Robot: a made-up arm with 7 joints. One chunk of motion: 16 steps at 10 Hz.
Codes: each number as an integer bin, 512 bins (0 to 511) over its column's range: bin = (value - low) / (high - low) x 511, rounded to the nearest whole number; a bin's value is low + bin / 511 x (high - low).
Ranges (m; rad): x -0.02..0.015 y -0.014..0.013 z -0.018..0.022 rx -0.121..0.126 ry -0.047..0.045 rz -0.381..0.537
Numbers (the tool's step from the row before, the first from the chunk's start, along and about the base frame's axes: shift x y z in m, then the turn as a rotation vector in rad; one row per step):
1: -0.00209 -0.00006 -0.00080 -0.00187 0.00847 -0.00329
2: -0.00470 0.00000 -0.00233 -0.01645 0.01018 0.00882
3: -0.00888 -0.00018 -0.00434 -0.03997 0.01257 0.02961
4: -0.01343 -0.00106 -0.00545 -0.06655 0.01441 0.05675
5: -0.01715 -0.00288 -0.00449 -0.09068 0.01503 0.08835
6: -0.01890 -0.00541 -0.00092 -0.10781 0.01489 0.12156
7: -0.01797 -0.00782 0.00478 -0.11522 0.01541 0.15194
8: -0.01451 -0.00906 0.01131 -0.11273 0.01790 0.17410
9: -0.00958 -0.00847 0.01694 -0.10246 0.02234 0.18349
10: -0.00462 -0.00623 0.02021 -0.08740 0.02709 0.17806
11: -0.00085 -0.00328 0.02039 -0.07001 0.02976 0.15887
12: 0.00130 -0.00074 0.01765 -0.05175 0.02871 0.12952
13: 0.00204 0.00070 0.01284 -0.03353 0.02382 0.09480
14: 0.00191 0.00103 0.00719 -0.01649 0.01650 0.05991
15: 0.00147 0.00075 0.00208 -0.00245 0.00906 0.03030
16: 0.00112 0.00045 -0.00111 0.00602 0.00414 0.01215
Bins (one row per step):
1: 261 264 220 246 308 210
2: 223 265 200 216 318 217
3: 162 262 175 168 331 229
4: 96 245 160 113 341 244
5: 42 210 173 63 345 261
6: 16 163 218 27 344 280
7: 30 117 291 12 347 297
8: 80 93 374 17 360 309
9: 152 105 446 38 385 314
10: 225 147 488 70 412 311
11: 280 203 490 105 426 301
12: 311 251 455 143 421 284
13: 322 278 394 181 393 265
14: 320 284 322 216 353 245
15: 313 279 257 245 311 229
16: 308 273 216 263 284 219

